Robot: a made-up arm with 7 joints.
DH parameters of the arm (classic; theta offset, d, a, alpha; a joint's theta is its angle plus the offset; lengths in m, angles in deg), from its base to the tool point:
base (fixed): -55.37 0 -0.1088 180
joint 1: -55.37 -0.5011 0.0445 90
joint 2: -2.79 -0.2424 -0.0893 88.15
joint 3: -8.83 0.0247 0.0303 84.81
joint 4: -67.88 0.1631 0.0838 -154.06
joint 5: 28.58 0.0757 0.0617 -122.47
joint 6: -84.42 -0.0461 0.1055 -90
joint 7: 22.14 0 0.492 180
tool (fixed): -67.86 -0.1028 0 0
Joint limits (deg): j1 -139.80..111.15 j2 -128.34..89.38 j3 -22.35..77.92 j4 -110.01..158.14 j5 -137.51..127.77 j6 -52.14..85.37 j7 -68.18..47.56
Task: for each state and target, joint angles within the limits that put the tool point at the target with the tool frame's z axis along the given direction. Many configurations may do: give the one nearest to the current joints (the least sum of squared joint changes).
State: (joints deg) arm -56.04 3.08 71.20 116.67 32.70 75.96 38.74
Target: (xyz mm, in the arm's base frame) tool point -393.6 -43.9 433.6 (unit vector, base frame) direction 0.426 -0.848 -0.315
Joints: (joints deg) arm -84.55 -26.56 59.49 144.35 93.65 51.31 37.59
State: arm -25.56 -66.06 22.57 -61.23 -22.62 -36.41 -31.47
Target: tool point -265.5 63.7 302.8 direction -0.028 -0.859 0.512
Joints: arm -53.84 -78.36 19.00 -44.01 -33.82 -47.83 -41.03
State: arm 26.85 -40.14 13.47 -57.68 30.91 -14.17 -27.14
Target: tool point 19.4 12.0 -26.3 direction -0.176 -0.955 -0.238
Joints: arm 27.58 -24.87 32.75 -98.66 57.84 -51.27 16.14
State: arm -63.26 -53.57 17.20 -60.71 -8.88 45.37 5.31
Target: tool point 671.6 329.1 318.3 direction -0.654 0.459 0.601
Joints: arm -42.76 -65.01 -15.00 -39.73 -16.21 60.05 29.05
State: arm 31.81 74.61 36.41 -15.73 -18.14 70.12 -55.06
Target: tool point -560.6 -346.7 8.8 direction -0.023 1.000 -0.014
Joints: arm 19.50 56.53 18.30 -4.16 -43.59 85.37 -54.18
